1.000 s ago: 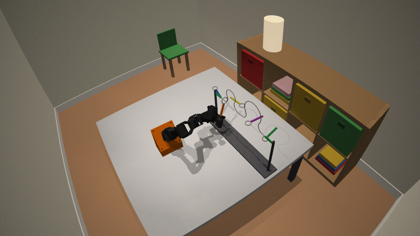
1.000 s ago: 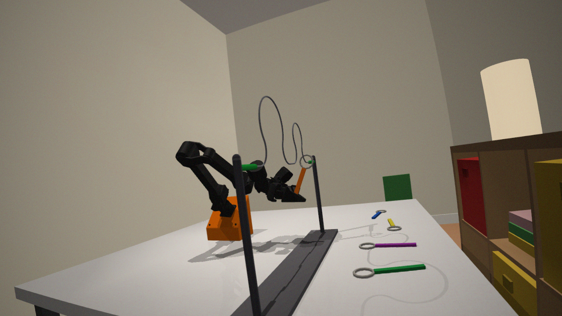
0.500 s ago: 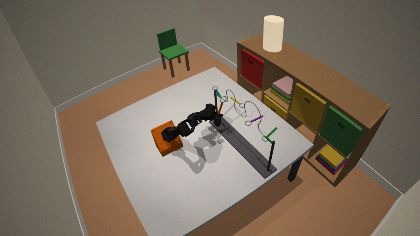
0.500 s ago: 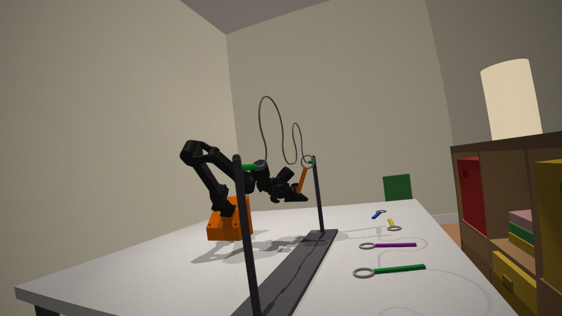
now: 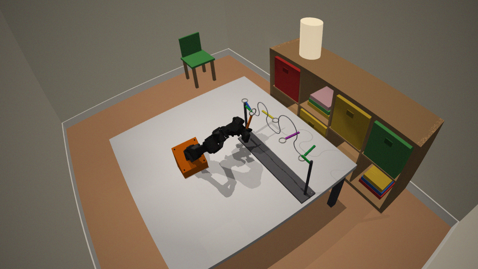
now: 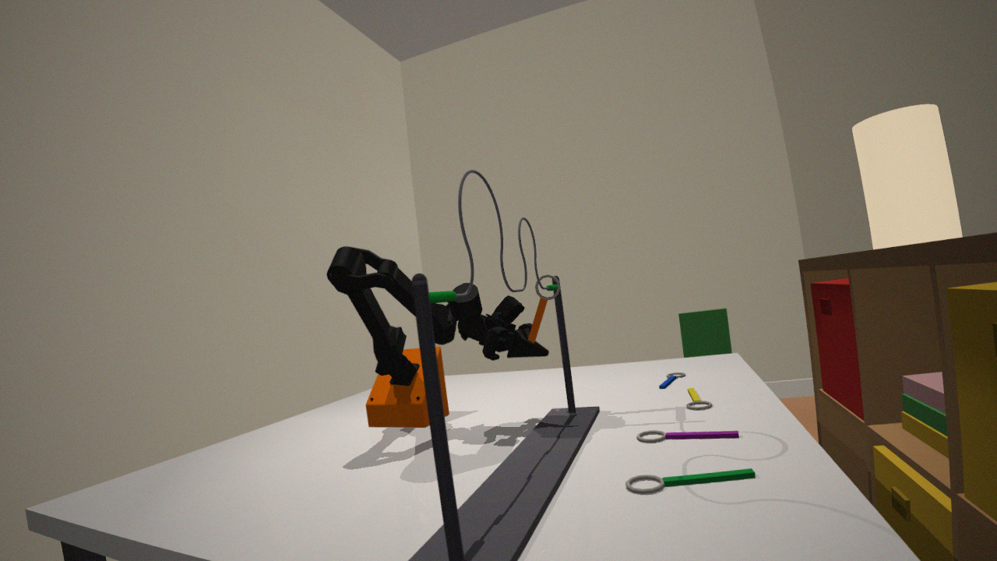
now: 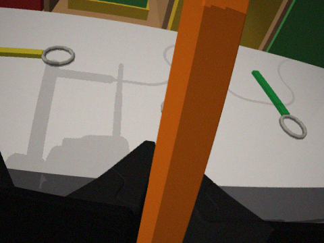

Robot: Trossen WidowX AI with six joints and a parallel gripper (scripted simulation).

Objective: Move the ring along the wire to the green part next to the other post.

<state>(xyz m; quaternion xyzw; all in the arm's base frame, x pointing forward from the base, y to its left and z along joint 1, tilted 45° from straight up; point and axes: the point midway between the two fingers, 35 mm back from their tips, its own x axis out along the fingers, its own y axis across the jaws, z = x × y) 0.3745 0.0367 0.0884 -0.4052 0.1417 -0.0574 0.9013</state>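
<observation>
Now: the ring with orange handle 100 mm above my gripper tip. The rest, counted from my gripper tip: purple-handled ring: 240 mm ahead, 150 mm below, 50 mm to the right; then green-handled ring: 270 mm ahead, 240 mm to the right, 150 mm below.
</observation>
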